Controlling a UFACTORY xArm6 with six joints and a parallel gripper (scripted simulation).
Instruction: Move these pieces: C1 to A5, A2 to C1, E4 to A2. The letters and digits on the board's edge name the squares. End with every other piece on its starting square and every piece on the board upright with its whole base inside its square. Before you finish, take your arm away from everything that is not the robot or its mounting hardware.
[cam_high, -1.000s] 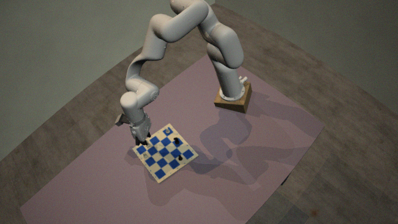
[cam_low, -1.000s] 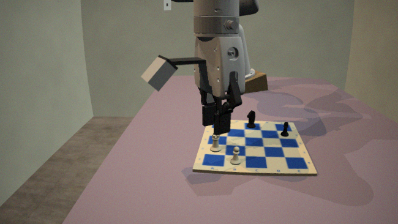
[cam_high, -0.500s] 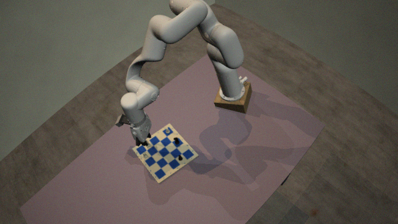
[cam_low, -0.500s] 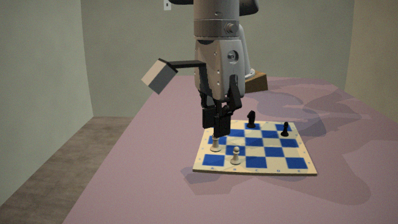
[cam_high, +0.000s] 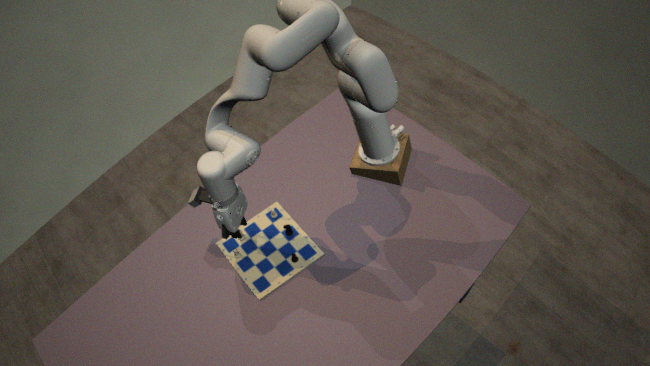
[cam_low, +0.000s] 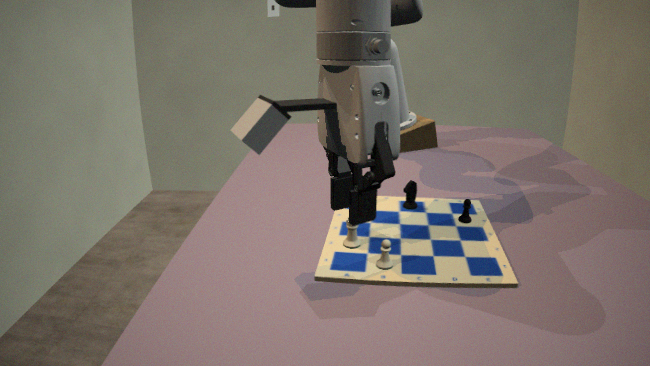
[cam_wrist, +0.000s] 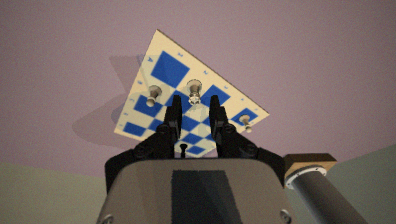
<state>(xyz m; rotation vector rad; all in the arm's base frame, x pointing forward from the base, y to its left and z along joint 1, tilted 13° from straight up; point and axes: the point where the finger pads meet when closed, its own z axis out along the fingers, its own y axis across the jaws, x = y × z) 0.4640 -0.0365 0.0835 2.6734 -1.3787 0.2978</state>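
My gripper is now 4 cm above the white rook. Round my hand: black pawn: 15 cm to the left, 7 cm behind, 4 cm below; chessboard: 8 cm to the left, 6 cm below, 4 cm behind; black knight: 11 cm behind, 7 cm to the left, 4 cm below.
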